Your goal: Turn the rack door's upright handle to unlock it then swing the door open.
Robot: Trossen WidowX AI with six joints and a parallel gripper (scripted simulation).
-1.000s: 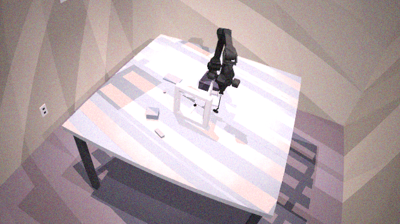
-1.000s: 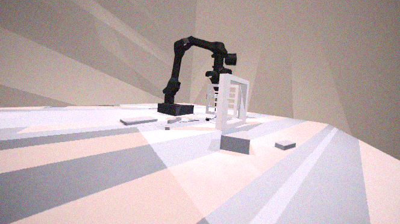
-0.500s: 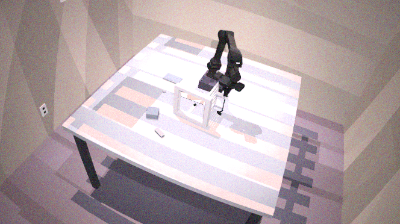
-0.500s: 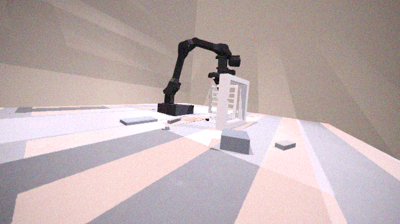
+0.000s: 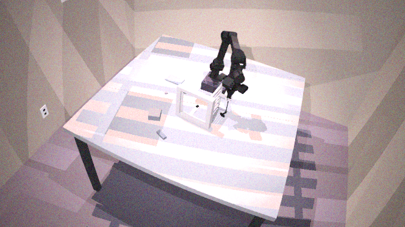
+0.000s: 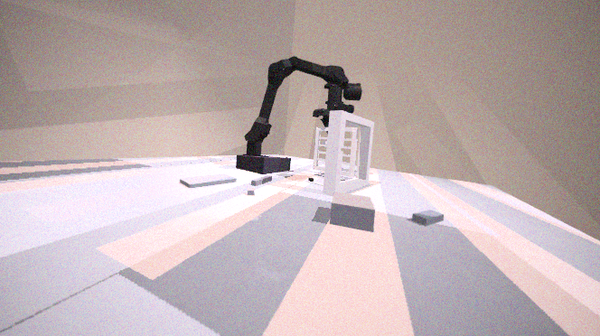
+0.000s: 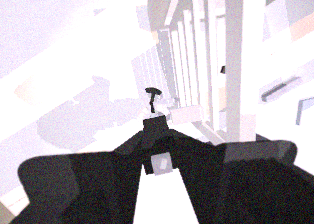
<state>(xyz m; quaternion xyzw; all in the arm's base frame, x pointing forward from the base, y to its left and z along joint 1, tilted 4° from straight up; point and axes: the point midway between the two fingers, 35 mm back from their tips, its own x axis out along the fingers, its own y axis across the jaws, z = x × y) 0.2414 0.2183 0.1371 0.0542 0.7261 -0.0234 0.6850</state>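
My gripper tip is now 30 mm above the dark upright handle and 10 mm short of it. Round my gripper tip: flat grey slab 450 mm to the right, 160 mm below, 80 mm behind; then tiny piece 410 mm to the right, 160 mm below, 70 mm ahead.
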